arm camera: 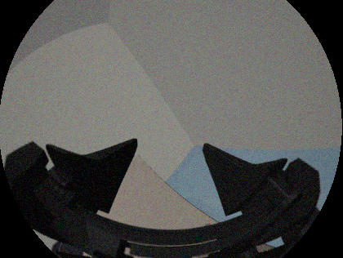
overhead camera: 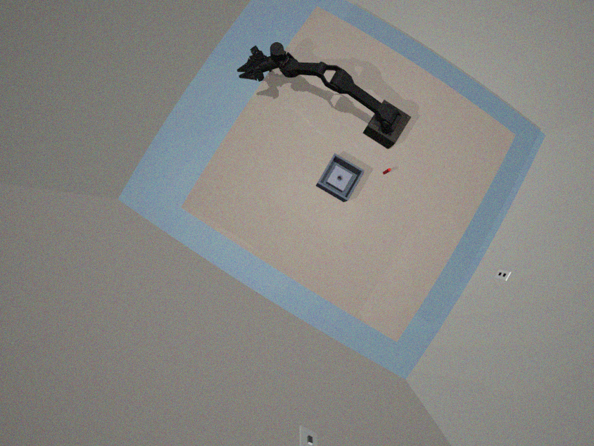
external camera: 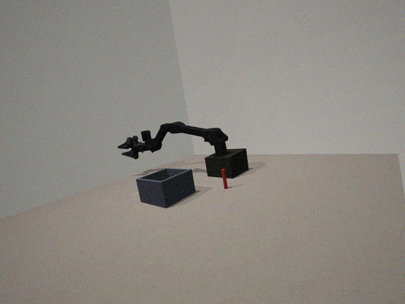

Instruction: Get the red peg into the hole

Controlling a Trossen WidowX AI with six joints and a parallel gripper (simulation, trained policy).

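The red peg is 150 mm ahead of my gripper tip, 800 mm to the left of it and 130 mm below it. The rest, counted from my gripper tip: dark blue box: 270 mm ahead, 590 mm to the left, 150 mm below; pale plate: 270 mm ahead, 590 mm to the left, 130 mm below.
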